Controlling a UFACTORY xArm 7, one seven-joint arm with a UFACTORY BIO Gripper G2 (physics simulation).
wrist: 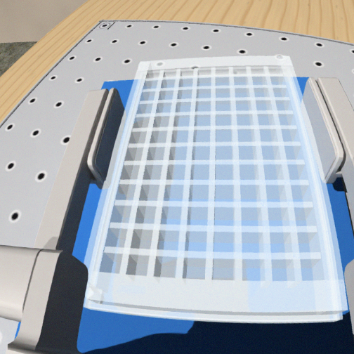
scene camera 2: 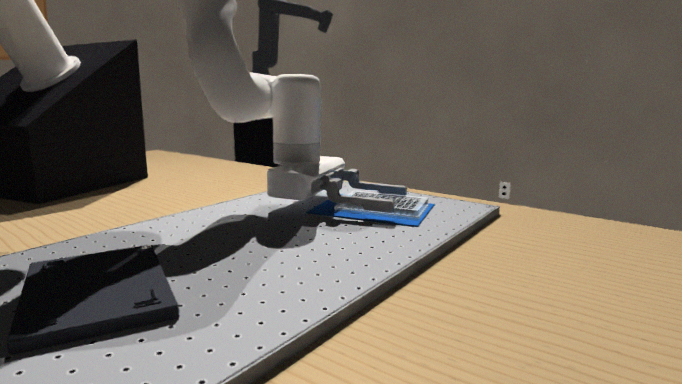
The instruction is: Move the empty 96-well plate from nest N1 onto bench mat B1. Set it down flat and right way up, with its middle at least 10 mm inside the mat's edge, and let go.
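Seen in the pictures: end effector, tool point: (scene camera 2: 385, 198); arm's base, origin of the base link: (scene camera 2: 51, 75).
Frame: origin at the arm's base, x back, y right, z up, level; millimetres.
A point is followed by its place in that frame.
Observation:
The clear 96-well plate (scene camera 2: 416, 202) @[x -722, y -245, z -200 mm] (wrist: 215, 172) is right way up and looks level, low over the blue bench mat (scene camera 2: 324, 208) @[x -601, y -173, z -215 mm] (wrist: 135, 337). Blue shows along its sides and near end in the wrist view; its far end reaches slightly past the mat's far edge in that view. Whether its underside touches the mat I cannot tell. My gripper (scene camera 2: 400, 196) @[x -681, y -224, z -195 mm] (wrist: 215, 110) is shut on the plate, with one finger along each long side. A dark nest block (scene camera 2: 95, 290) @[x -649, y 190, z -205 mm] at the left of the scene view holds no plate; its label does not show.
The mat lies near the far end of a grey perforated board (scene camera 2: 300, 280) @[x -752, y 38, z -217 mm] (wrist: 30, 190), close to its back edge. A wooden table (scene camera 2: 550, 300) @[x -952, y -99, z -230 mm] (wrist: 225, 12) surrounds the board. A black pedestal (scene camera 2: 90, 130) @[x -122, y -22, z -110 mm] stands at the back left, under the arm's base.

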